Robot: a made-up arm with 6 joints.
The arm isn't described. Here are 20 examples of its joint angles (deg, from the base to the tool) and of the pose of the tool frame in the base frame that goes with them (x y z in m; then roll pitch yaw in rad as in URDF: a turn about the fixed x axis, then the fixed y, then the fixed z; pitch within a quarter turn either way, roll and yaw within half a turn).
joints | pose
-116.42 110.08 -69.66 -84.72 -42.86 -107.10 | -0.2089 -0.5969 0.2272 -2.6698 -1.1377 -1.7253
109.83 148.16 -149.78 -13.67 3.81 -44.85 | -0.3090 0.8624 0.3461 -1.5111 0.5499 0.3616
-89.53 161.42 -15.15 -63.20 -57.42 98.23 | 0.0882 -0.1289 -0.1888 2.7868 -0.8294 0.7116
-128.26 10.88 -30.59 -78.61 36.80 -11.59 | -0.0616 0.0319 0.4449 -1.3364 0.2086 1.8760
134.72 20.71 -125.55 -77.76 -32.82 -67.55 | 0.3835 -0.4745 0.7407 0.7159 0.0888 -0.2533
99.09 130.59 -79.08 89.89 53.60 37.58 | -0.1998 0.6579 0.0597 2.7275 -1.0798 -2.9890
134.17 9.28 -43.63 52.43 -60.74 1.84 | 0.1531 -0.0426 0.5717 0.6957 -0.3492 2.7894
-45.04 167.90 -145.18 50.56 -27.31 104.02 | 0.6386 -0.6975 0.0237 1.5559 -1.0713 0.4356
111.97 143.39 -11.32 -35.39 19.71 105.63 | -0.0121 0.0907 -0.1136 -2.2032 -0.1395 -2.4133
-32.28 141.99 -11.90 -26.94 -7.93 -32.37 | 0.1154 -0.0644 -0.1455 2.6864 -0.1952 -2.6440
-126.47 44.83 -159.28 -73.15 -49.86 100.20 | 0.3993 0.3977 0.8150 -1.0712 -0.3351 -1.7763
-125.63 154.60 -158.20 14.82 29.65 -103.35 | -0.5258 -0.7588 0.2669 -1.9211 0.0372 2.6413
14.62 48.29 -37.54 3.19 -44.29 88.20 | 0.2340 0.0564 0.5155 0.8992 -0.0308 1.8008
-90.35 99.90 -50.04 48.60 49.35 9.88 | 0.0632 -0.4557 0.1530 2.6055 -0.3233 0.8865
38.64 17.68 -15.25 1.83 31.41 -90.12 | 0.0719 0.0600 0.2664 -2.0742 0.0301 -0.8940
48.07 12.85 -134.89 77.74 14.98 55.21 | -0.5224 -0.5376 0.6250 -0.3215 0.5593 2.9811
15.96 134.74 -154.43 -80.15 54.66 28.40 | 0.7661 0.1221 0.5609 -1.3763 0.9349 -2.0776
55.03 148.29 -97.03 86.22 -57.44 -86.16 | 0.5141 0.5649 -0.0455 -2.1098 0.8194 -2.1375
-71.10 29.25 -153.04 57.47 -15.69 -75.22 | -0.2572 0.6699 0.7118 0.5259 -0.7039 -1.6638
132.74 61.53 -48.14 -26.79 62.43 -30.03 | -0.1564 0.2375 0.3738 -2.5878 0.0187 -0.1466
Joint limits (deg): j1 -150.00..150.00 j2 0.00..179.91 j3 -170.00..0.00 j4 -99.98..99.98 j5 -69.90..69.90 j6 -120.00..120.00
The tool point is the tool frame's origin. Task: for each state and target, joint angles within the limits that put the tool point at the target. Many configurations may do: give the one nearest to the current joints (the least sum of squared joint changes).
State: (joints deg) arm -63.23 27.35 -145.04 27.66 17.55 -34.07
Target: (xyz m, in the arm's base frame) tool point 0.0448 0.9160 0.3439
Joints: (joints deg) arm -91.83 4.10 -158.29 28.95 15.95 -34.07
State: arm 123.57 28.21 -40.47 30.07 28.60 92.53
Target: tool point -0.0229 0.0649 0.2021
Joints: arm 103.19 13.69 -9.04 5.56 41.72 92.53
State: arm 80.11 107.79 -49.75 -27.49 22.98 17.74
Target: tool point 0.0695 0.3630 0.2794
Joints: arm 83.12 73.35 -41.51 -26.37 29.68 17.74
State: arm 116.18 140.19 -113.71 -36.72 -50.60 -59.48
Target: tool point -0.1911 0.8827 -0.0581
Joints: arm 99.61 164.98 -126.01 -33.47 -40.06 -59.48
